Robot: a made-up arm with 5 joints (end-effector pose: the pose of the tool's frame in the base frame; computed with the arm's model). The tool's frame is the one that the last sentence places.
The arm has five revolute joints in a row. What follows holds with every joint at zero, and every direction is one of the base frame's. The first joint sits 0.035 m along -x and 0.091 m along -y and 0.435 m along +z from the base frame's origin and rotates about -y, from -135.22 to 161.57 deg. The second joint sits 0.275 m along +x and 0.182 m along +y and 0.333 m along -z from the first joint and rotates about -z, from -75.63 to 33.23 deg. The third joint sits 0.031 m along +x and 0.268 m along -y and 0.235 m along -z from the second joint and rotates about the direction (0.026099, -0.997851, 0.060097), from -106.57 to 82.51 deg. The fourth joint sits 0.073 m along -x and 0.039 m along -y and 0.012 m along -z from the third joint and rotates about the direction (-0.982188, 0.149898, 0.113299), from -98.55 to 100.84 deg. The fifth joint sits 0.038 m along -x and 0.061 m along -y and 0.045 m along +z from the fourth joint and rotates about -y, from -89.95 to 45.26 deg. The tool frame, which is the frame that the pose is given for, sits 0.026 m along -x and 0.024 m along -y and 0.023 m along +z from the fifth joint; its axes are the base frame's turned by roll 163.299, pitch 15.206 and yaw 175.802 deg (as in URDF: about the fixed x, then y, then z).
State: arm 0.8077 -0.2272 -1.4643 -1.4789 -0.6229
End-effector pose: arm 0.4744 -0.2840 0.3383 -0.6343 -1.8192 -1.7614
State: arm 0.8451 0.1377 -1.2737 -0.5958 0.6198
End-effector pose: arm 0.3993 -0.2851 0.2917 0.7534 2.2324 0.9341
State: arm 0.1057 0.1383 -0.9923 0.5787 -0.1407
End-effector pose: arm 0.2799 -0.2470 0.0575 -0.0218 -2.2763 0.2477
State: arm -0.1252 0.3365 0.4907 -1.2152 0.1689
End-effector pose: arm -0.0381 -0.2498 -0.2755 0.3555 1.5323 1.4282
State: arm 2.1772 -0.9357 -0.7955 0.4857 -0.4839
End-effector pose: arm -0.0148 -0.0960 1.1340 0.3214 1.6975 -1.1504
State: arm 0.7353 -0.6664 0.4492 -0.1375 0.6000
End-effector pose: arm 0.6991 -0.2910 0.2750 -0.9067 1.0434 0.5744
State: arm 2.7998 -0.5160 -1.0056 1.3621 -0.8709
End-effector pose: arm -0.3116 -0.0883 1.0073 1.6138 1.3884 -0.7932
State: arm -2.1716 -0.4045 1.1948 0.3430 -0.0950
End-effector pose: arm -0.7671 -0.2892 0.5226 -0.0389 -2.2586 -0.5393
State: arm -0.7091 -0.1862 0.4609 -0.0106 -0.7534
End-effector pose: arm -0.2077 -0.3168 -0.1544 0.0471 -2.3596 -0.4039
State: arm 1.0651 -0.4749 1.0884 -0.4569 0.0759
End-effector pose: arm 0.7818 -0.2921 0.4790 -1.1017 0.5717 0.5883
